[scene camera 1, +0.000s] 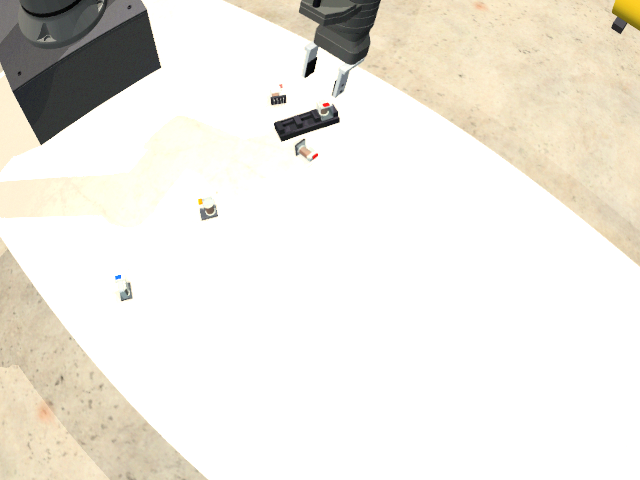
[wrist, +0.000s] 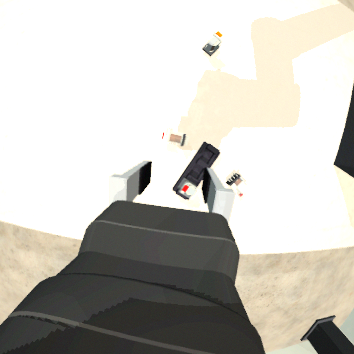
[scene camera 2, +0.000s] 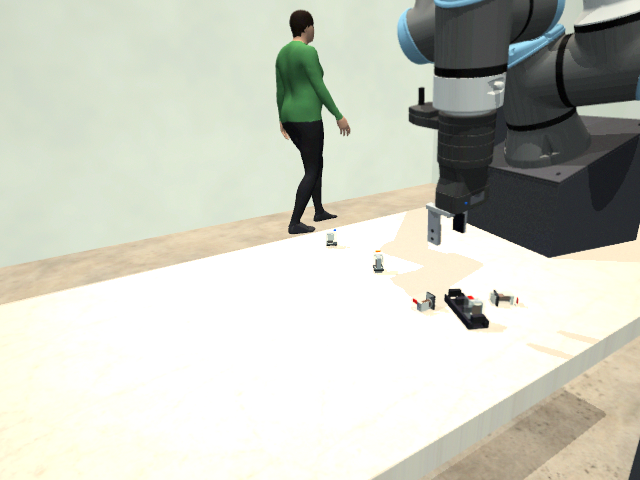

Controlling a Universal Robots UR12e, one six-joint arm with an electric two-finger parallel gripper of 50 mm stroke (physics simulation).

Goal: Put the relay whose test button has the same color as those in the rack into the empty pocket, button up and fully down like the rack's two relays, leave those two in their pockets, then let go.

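Frame: origin at the arm's base, x ahead, y left, z up, level; millimetres.
Seen in the pictures: gripper, fingertip midpoint: (scene camera 1: 322, 83) (wrist: 176, 174) (scene camera 2: 446, 236); arm's base, origin of the base link: (scene camera 1: 62, 9) (scene camera 2: 546, 149).
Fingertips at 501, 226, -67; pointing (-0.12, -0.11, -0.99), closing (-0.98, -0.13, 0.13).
Note:
Offsets run from my fingertips to a thing's top centre, as dx, dy, dz. Level surfaces: height alone.
The black rack {-47, +5, -124} (scene camera 1: 289, 129) (scene camera 2: 460, 311) (wrist: 190, 167) holds one red-button relay {-37, +36, -99} (scene camera 1: 324, 109) (scene camera 2: 473, 304) (wrist: 187, 189) upright in an end pocket; its middle pocket and other end pocket are empty. A second red-button relay {+4, -41, -120} (scene camera 1: 306, 150) (scene camera 2: 425, 302) (wrist: 175, 138) lies on its side on the table beside the rack. A third red-button relay {-132, +11, -126} (scene camera 1: 278, 95) (scene camera 2: 503, 298) (wrist: 235, 181) lies on its side across the rack, pins showing in scene camera 1. My gripper (scene camera 1: 324, 73) (scene camera 2: 446, 232) (wrist: 176, 174) is open and empty, raised above the table near the rack.
An orange-button relay {-18, -223, -104} (scene camera 1: 208, 208) (scene camera 2: 378, 262) (wrist: 212, 45) and a blue-button relay {-2, -409, -104} (scene camera 1: 123, 288) (scene camera 2: 331, 238) stand upright farther off on the white table {dz -147} (scene camera 1: 387, 310) (scene camera 2: 206, 361). The dark robot base (scene camera 1: 93, 77) (scene camera 2: 553, 206) stands at the table's edge. A person in green (scene camera 2: 299, 82) is behind the table.

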